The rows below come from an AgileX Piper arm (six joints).
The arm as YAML. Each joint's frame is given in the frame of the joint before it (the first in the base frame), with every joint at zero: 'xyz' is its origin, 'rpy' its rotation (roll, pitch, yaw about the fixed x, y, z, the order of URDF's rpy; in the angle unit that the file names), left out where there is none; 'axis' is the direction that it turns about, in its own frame. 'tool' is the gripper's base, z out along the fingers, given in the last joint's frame.
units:
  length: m
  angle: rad
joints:
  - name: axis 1
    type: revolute
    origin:
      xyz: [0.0, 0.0, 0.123]
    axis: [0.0, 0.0, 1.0]
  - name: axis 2
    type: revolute
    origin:
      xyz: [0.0, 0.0, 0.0]
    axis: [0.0, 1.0, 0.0]
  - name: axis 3
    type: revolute
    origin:
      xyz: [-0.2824, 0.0, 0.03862]
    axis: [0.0, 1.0, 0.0]
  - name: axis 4
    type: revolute
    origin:
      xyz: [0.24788, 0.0, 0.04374]
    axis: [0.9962, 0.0, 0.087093]
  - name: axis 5
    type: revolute
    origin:
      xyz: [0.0, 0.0, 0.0]
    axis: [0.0, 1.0, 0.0]
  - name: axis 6
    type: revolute
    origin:
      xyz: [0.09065, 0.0, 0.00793]
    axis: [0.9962, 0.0, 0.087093]
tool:
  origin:
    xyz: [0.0, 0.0, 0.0]
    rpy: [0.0, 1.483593, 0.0]
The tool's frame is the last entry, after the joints.
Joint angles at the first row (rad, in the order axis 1, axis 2, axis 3, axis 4, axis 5, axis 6):
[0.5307 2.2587 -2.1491 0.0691 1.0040 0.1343]
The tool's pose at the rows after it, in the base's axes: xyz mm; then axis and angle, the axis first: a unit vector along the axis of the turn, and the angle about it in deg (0 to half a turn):
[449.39 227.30 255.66 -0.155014 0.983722 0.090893 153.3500]
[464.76 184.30 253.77 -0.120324 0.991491 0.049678 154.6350]
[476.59 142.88 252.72 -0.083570 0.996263 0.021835 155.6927]
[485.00 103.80 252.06 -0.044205 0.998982 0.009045 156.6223]
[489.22 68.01 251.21 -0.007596 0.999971 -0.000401 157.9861]
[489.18 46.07 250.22 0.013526 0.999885 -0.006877 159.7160]
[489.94 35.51 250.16 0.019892 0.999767 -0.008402 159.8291]
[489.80 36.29 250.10 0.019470 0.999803 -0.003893 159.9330]
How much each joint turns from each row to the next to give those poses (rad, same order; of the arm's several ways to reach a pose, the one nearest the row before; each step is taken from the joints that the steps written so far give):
[-0.0676 0.0000 -0.0101 -0.0364 0.0566 0.0075]
[-0.0822 -0.0001 0.0001 -0.0537 0.0448 0.0027]
[-0.0809 0.0001 -0.0001 -0.0315 0.0297 0.0000]
[-0.0795 0.0000 0.0000 -0.0049 0.0188 0.0000]
[-0.0726 0.0000 0.0000 -0.0002 0.0245 0.0000]
[-0.0440 0.0000 0.0000 0.0000 0.0303 -0.0027]
[-0.0221 0.0000 0.0000 0.0028 0.0015 -0.0099]
[0.0000 0.0000 0.0000 0.0097 0.0008 -0.0027]

